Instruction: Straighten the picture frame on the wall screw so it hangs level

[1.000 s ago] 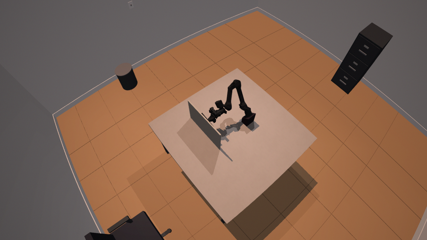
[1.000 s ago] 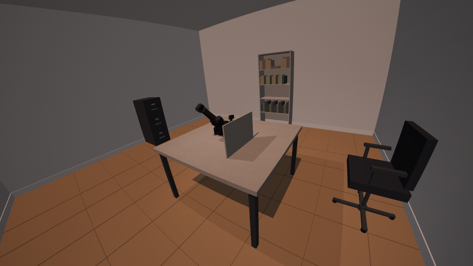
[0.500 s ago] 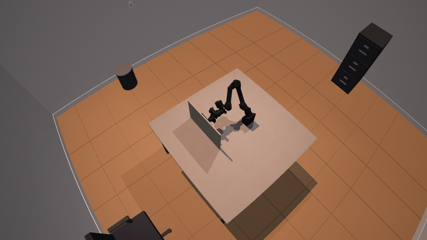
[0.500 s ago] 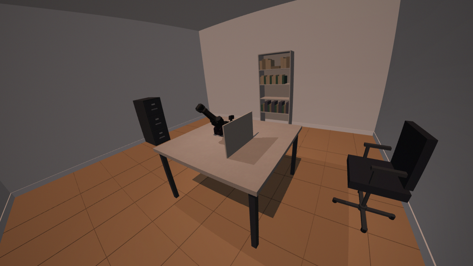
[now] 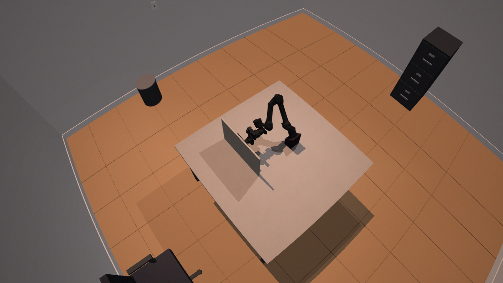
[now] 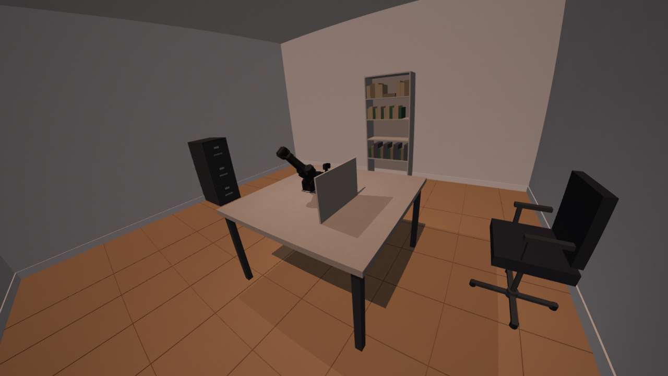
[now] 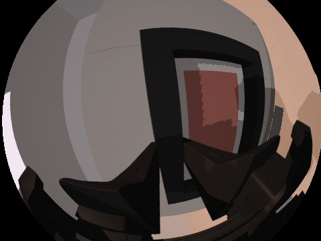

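My gripper tip is 5 cm above the picture frame and 1 cm to the left of it. From my gripper tip the other things lie so: grey wall panel 6 cm below, 2 cm ahead, 1 cm to the right.
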